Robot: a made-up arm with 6 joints.
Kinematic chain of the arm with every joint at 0, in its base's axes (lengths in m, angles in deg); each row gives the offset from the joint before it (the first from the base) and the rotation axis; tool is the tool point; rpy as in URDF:
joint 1: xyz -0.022 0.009 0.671 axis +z
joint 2: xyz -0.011 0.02 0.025 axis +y
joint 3: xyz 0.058 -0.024 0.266 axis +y
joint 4: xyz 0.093 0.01 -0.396 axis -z
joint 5: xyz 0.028 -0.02 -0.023 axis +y
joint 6: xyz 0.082 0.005 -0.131 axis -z
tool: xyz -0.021 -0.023 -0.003 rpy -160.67 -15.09 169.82
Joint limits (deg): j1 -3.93..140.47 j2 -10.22..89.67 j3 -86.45..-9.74 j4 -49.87..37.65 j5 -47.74..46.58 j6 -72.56..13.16
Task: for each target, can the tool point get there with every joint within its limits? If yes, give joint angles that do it. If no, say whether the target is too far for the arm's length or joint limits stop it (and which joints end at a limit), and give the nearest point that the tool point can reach.
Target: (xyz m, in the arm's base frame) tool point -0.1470 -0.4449 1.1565
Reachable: no: joint limits stop it (at a limit: joint 1, joint 2, joint 3, joint 4, joint 5, joint 6) | nearest point 0.3743 -0.1636 1.2374 | short by 0.598 m
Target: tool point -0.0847 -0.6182 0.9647
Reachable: no: joint limits stop it (at a limit: joint 2, joint 3, joint 4, joint 5) | nearest point -0.0511 -0.2817 0.4910 | short by 0.582 m
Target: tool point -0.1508 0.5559 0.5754
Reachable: yes | joints 105.28 12.35 -48.76 -18.99 20.27 -17.86
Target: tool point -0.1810 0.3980 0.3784
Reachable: yes | joints 121.95 30.72 -32.98 13.32 -16.35 -34.50
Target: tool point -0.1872 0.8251 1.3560
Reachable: no: too far | nearest point -0.1407 0.5953 1.1726 | short by 0.298 m
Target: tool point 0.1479 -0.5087 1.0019
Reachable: no: joint limits stop it (at a limit: joint 1, joint 2, joint 4, joint 5, joint 6) | nearest point 0.4485 -0.1687 1.0473 | short by 0.456 m
